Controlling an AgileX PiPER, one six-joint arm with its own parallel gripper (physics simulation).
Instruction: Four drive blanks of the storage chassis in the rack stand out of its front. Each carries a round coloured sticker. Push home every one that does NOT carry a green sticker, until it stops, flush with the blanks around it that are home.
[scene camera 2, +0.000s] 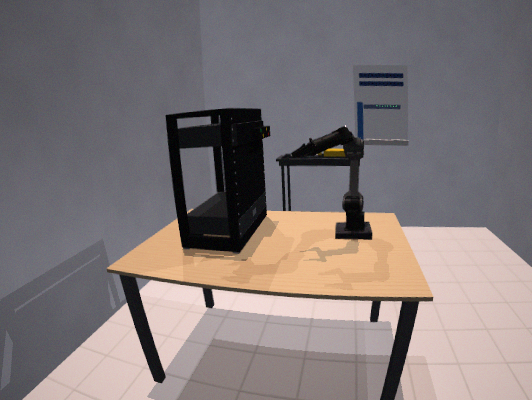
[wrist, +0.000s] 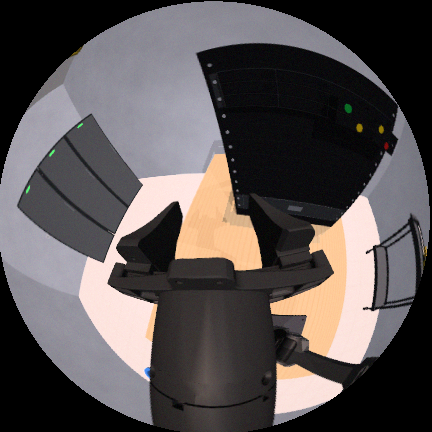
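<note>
The black rack (scene camera 2: 175, 180) (wrist: 230, 150) stands on the table, with the chassis near its top. In the wrist view, at the chassis's right part, are a green sticker (wrist: 348, 108), a yellow sticker (wrist: 359, 128), another yellow sticker (wrist: 381, 129) and a red sticker (wrist: 386, 146). Their blanks (scene camera 2: 265, 131) stick out of the rack front in the scene view; how far each stands out is too dark to tell. My gripper (scene camera 2: 295, 154) (wrist: 213, 204) is open and empty, in front of the rack, apart from it and lower than the stickers.
The wooden table (scene camera 2: 390, 280) (wrist: 325, 270) carries the rack and the arm base (scene camera 2: 353, 231). Behind is a dark side stand (scene camera 2: 320, 161) (wrist: 381, 277) with a yellow object (scene camera 2: 334, 152). Grey panels (wrist: 80, 185) with green marks show at the left of the wrist view.
</note>
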